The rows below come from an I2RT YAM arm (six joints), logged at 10 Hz.
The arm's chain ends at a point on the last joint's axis. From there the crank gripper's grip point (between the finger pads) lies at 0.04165 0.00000 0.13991 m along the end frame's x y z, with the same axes.
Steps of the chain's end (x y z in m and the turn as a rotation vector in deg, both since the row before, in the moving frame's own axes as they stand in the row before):
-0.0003 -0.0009 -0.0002 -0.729 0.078 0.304
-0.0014 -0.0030 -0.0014 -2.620 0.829 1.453
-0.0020 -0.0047 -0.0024 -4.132 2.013 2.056
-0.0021 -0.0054 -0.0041 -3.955 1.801 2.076
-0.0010 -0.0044 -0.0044 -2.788 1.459 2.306
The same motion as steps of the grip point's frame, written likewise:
-0.0001 0.0011 -0.0003 -0.729 0.078 0.304
0.0005 0.0045 -0.0022 -2.620 0.829 1.453
0.0027 0.0069 -0.0044 -4.132 2.013 2.056
0.0021 0.0058 -0.0059 -3.955 1.801 2.076
0.0024 0.0041 -0.0057 -2.788 1.459 2.306

